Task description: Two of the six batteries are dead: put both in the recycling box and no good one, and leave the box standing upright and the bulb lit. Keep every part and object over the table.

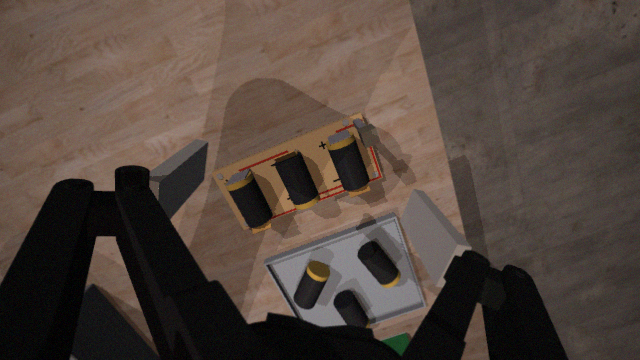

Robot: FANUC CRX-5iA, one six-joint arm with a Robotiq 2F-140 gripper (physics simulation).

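Frame: origin at the arm's base, x ahead, y left, z up, level; millimetres.
Where they show: gripper, between the fingertips: [310, 184].
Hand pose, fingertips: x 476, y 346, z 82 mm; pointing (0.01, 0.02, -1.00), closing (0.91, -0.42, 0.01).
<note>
Each offset is from my fingertips to the top centre of the thing. "spot": to the spot under its first point. Level surfaces: height alone.
Three black batteries with gold ends sit side by side in the orange holder board {dz -164 mm} [312, 145]: the left one {dy -65, dx -88, dz -129 mm} [251, 202] and right one {dy -40, dx +40, dz -129 mm} [350, 165] have their gold ends at the top, the middle one {dy -52, dx -24, dz -129 mm} [297, 180] at the bottom. Three more batteries {dy -220, dx -40, dz -137 mm} [310, 287] {dy -205, dx +62, dz -137 mm} [378, 262] {dy -287, dx +11, dz -137 mm} [351, 306] lie in the grey tray {dy -244, dx +14, dz -162 mm} [330, 244] below it. A green corner of the recycling box {spot: dy -377, dx +77, dz -155 mm} [398, 344] shows at the bottom edge, the rest hidden by the gripper. My gripper [310, 184] is open and empty, its fingers apart above the board and tray. No bulb can be made out.
A small grey part {spot: dy +7, dx +56, dz -83 mm} [366, 132] stands at the board's upper right corner. A dark grey panel-like object [107, 327] shows behind the left finger at lower left. The wooden table {dz -174 mm} [125, 75] ends at the right, with the grey floor [540, 150] beyond.
</note>
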